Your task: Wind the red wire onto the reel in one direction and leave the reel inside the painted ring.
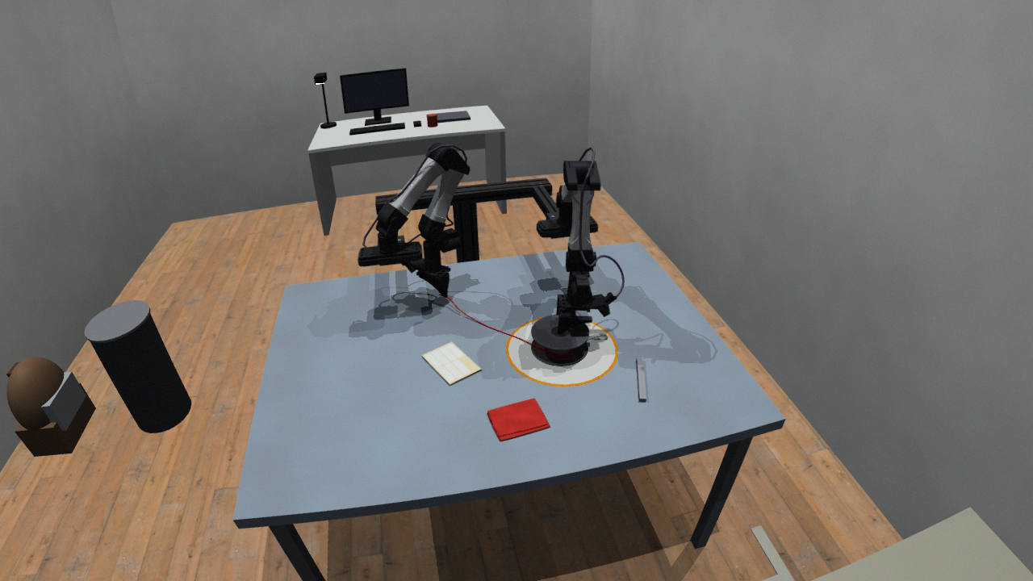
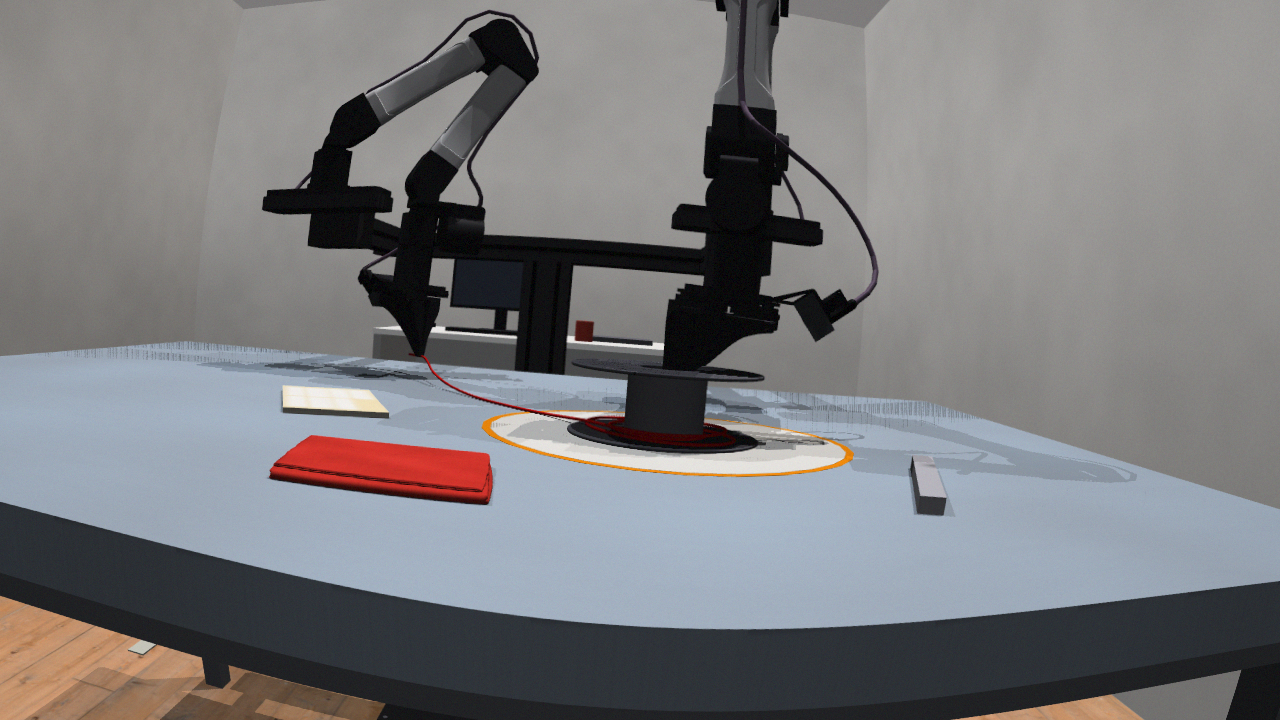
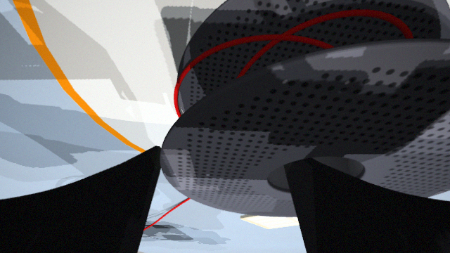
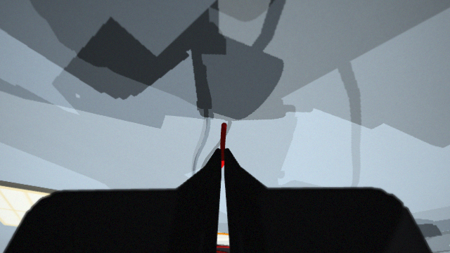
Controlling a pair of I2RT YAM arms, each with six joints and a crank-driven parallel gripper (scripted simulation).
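Right now my left hand is 5 cm short of the dark reel, 2 cm to the left of it and 2 cm above it. Round my left hand: orange painted ring 6 cm ahead, 1 cm to the right, 5 cm below; then grey bar 28 cm ahead, 16 cm to the left, 5 cm below; then cream gridded tile 2 cm ahead, 36 cm to the right, 5 cm below.
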